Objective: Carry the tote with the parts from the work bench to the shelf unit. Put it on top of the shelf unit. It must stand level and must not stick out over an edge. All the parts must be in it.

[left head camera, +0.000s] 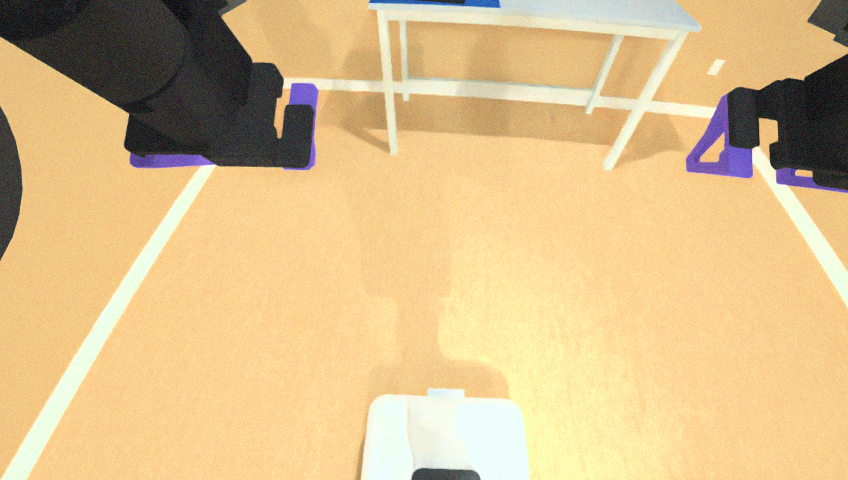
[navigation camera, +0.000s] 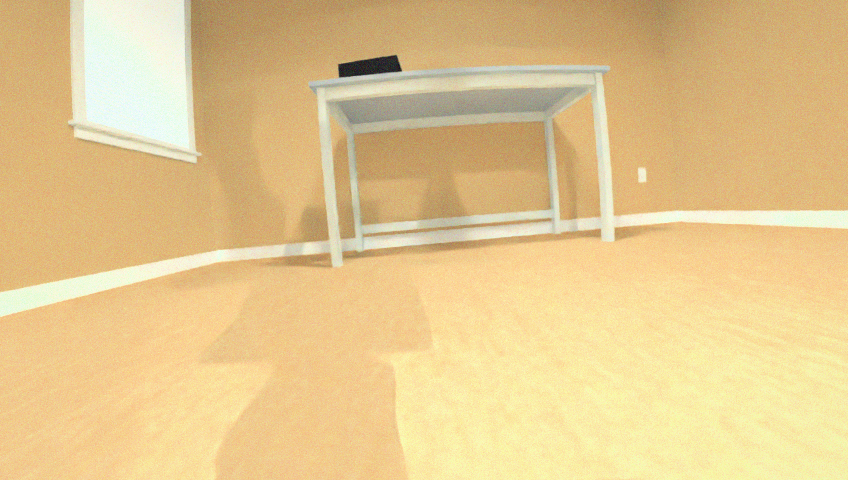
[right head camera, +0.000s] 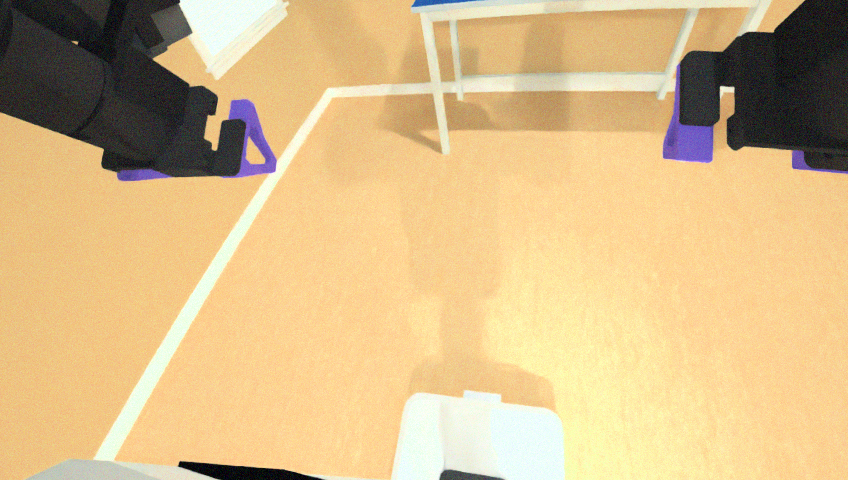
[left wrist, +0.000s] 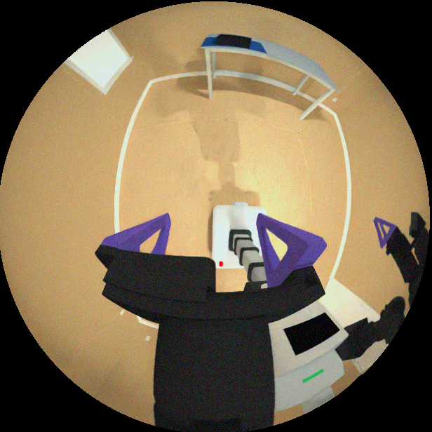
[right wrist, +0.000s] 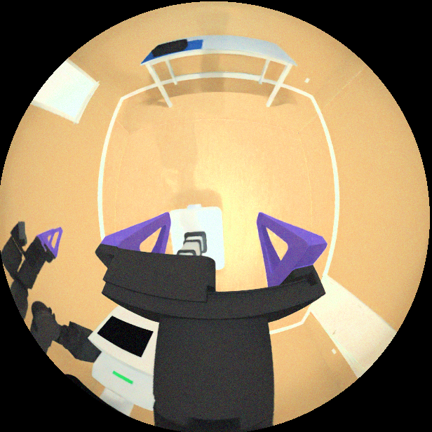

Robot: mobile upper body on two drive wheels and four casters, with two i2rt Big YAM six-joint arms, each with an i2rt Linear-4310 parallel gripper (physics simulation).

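Frame: origin at the left arm's base, x ahead, y left, z up, level; millimetres.
Seen in the pictures: left gripper, fingertip midpoint: [left head camera: 263,158] [right head camera: 236,167]; right gripper, fingertip midpoint: [left head camera: 732,171] [right head camera: 728,155].
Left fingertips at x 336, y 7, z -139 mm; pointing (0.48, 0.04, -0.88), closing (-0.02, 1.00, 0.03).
Observation:
A point is followed by its place in that frame.
The black tote [left wrist: 234,41] [right wrist: 169,48] [navigation camera: 370,66] @[y -136, x 1847, z -435 mm] sits near the left end of the white work bench [left head camera: 553,13] @[y -669, x 1776, z -500 mm] [right head camera: 595,7] @[y -648, x 1816, z -566 mm] [left wrist: 300,61] [right wrist: 242,48] [navigation camera: 476,78] @[y -652, x 1816, z -539 mm], on a blue mat [left head camera: 484,2] @[y -363, x 1855, z -494 mm] [left wrist: 256,47] [right wrist: 195,45]. The inside of the tote is too small and dark to make out, so the parts cannot be told. The shelf unit does not show. My left gripper [left head camera: 220,163] [right head camera: 193,172] [left wrist: 213,217] is open and empty, well short of the bench. My right gripper [left head camera: 767,172] [right head camera: 752,157] @[y -450, x 341, z -138 mm] [right wrist: 213,216] is open and empty, also well short of it.
My white base [left head camera: 386,440] @[y -34, x 177, z -1150 mm] [right head camera: 419,440] @[y -39, x 171, z -1150 mm] is below, with the floor between it and the bench. A window [right head camera: 229,23] @[y 1298, x 1986, z -478 mm] [left wrist: 102,60] [right wrist: 65,92] [navigation camera: 136,71] @[y 1294, x 2056, z -166 mm] is in the wall at the left. A pale door [right wrist: 355,325] shows at the lower right of the right wrist view.

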